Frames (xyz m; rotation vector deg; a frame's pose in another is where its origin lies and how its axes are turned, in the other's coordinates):
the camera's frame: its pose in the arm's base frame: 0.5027 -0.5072 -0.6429 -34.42 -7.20 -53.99
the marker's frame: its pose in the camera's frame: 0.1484 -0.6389 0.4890 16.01 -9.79 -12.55
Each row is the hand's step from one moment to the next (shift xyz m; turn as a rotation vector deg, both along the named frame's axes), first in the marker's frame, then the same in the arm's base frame.
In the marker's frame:
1: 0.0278 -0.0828 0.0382 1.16 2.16 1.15
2: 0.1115 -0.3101 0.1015 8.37 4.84 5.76
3: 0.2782 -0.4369 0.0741 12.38 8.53 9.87
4: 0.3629 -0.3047 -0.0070 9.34 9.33 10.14
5: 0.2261 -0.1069 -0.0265 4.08 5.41 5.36
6: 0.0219 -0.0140 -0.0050 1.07 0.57 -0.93
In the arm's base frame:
1: -0.0697 -0.0352 0.0547 2.21 0.71 1.39
2: -0.2508 -0.1597 0.1747 6.75 -0.90 8.96
3: -0.2924 -0.3498 0.2567 10.98 -0.01 14.24
4: -0.1255 -0.3980 0.2245 10.42 2.68 12.70
5: 0.0001 -0.2242 0.1139 5.59 2.25 6.19
6: -0.0028 -0.0246 0.0094 1.10 -1.03 -0.23

